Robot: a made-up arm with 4 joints.
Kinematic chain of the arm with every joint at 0, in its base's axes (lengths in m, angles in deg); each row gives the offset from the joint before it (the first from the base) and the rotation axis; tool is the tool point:
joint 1: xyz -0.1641 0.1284 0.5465 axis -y
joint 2: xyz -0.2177 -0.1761 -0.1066 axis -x
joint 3: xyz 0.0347 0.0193 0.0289 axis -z
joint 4: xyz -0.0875 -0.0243 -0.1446 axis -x
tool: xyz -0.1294 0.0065 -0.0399
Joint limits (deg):
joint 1: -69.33..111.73
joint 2: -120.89..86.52
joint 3: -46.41..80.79
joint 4: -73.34..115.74
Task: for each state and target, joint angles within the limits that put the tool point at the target. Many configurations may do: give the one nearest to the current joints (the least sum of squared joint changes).
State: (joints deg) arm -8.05 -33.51 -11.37 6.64
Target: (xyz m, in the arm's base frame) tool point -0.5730 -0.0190 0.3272
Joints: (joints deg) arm -11.61 -44.46 -31.40 6.78
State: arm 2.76 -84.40 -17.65 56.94
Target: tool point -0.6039 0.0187 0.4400
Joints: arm -24.70 -63.04 -25.01 65.70
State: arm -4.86 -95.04 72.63 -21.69
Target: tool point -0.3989 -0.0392 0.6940
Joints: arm 5.64 -120.78 80.69 -25.78
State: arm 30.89 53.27 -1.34 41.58
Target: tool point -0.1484 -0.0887 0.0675
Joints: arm 58.79 35.04 21.09 39.85
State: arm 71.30 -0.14 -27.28 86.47
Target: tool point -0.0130 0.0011 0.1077
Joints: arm 80.52 -24.59 10.63 86.55
